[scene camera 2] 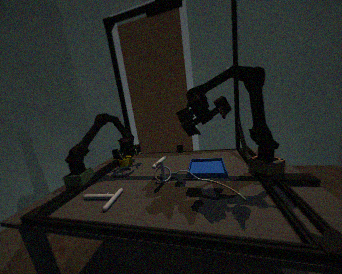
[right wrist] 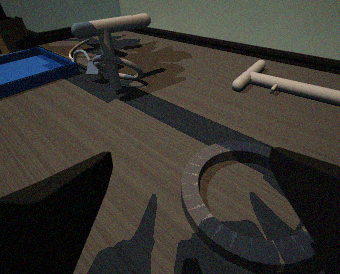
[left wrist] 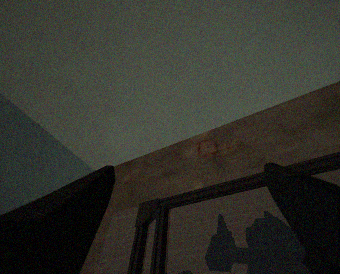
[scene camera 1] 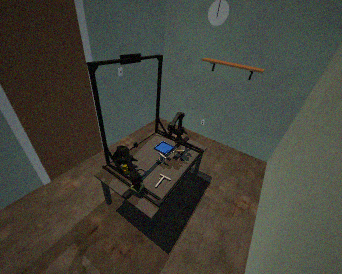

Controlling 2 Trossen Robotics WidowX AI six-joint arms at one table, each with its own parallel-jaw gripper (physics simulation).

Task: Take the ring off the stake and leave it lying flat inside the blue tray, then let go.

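Frame: origin at the left arm's base, x left, y ahead, z down, level; centimetres.
Seen in the pictures: left gripper, between the fingertips: (scene camera 2: 211, 125) (left wrist: 188, 171) (scene camera 1: 185, 137); right gripper, between the fingertips: (scene camera 2: 129, 157) (right wrist: 190, 157) (scene camera 1: 137, 163); left arm's base, origin of its link: (scene camera 2: 265, 159) (scene camera 1: 179, 136); right arm's base, origin of its link: (scene camera 2: 78, 172) (scene camera 1: 137, 186).
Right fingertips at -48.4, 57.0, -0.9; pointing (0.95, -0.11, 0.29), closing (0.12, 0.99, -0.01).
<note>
Pixels of each thing's top centre, then the offset from my right fingertips to it, as dx, dy, dz. "spot": a spot on its surface instead.
- stake, centre of its top: (right wrist: 113, 17) (scene camera 2: 159, 160) +25.7, -13.0, -3.0
- blue tray, centre of its top: (right wrist: 9, 65) (scene camera 2: 206, 164) (scene camera 1: 164, 147) +28.4, -38.4, +5.8
- pale T-shaped piece, centre of its top: (right wrist: 296, 78) (scene camera 2: 97, 196) (scene camera 1: 161, 181) +26.0, +16.9, +6.1
- thin curved cord, a spot on its surface: (scene camera 2: 216, 182) spot: +42.9, -33.2, +7.5
The stake (scene camera 2: 159, 162) (right wrist: 116, 22) is an upright pale post with a crossbar on top, near the table's middle. A thin pale ring (scene camera 2: 170, 175) (right wrist: 131, 77) hangs tilted around its post, below the crossbar. The blue tray (scene camera 1: 164, 147) (scene camera 2: 207, 167) (right wrist: 30, 70) lies beside the stake, to its right in scene camera 2; no ring shows in it. My right gripper (scene camera 2: 126, 156) (right wrist: 190, 157) is open and empty, low over the table and apart from the stake. My left gripper (scene camera 2: 187, 123) (left wrist: 188, 171) is open and empty, high above the table.
A thick, flat segmented ring (right wrist: 191, 185) lies on the table below the right fingers. A pale T-shaped piece (scene camera 1: 163, 178) (scene camera 2: 113, 198) (right wrist: 250, 76) lies on its side. A thin curved cord (scene camera 2: 216, 182) runs right from near the stake in scene camera 2. Dark rails edge the table.
</note>
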